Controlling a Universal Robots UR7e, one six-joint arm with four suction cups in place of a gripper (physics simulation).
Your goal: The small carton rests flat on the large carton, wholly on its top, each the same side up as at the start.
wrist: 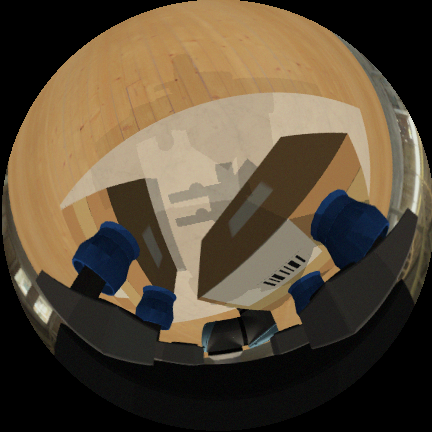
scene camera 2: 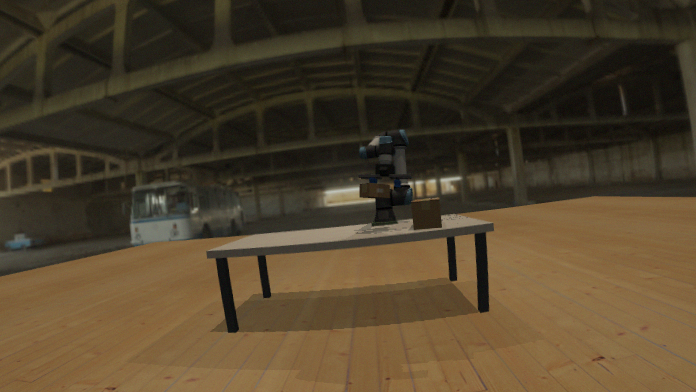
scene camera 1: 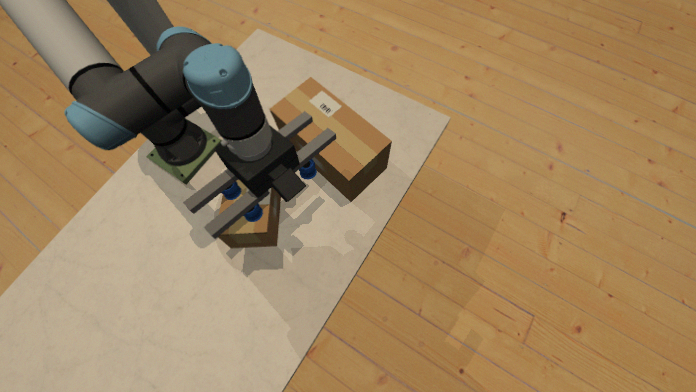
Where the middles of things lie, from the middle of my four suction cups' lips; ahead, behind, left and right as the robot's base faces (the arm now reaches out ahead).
Labels:
I see the small carton [scene camera 1: 263, 233] 7 cm to the right of my suction cup and 4 cm below it. The rest, counted from my suction cup: large carton [scene camera 1: 360, 153] 7 cm behind, 22 cm to the left, 19 cm below.

